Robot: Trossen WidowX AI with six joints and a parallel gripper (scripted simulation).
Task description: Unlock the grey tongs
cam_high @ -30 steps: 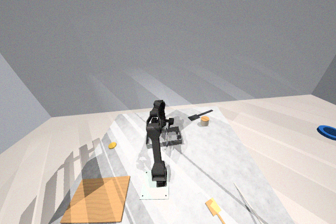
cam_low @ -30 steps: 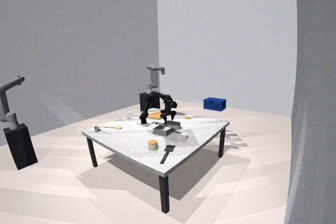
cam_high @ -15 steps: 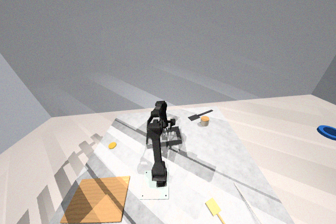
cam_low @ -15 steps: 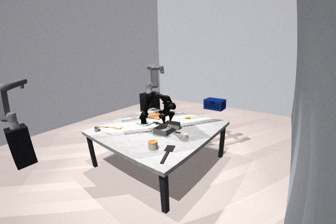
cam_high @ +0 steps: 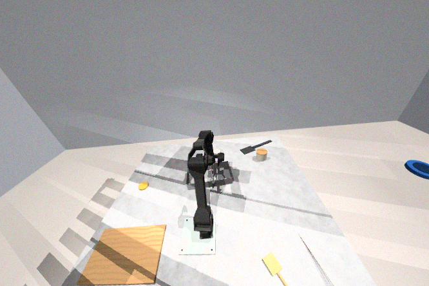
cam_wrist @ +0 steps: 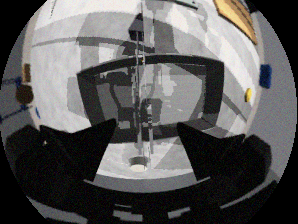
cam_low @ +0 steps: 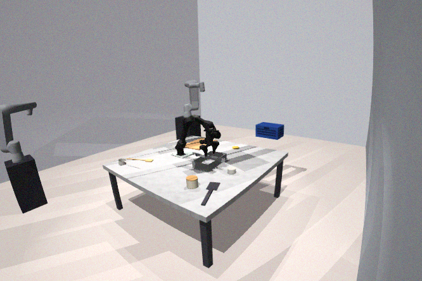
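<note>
My gripper tip is 6 cm above the grey roasting tin, 3 cm to the right of it and 2 cm past it. The rest, counted from my gripper tip: white cylinder 24 cm ahead, 7 cm below, 5 cm to the right; black spatula 39 cm to the right, 27 cm ahead, 9 cm below; tan jar 40 cm to the right, 12 cm ahead, 6 cm below.
</note>
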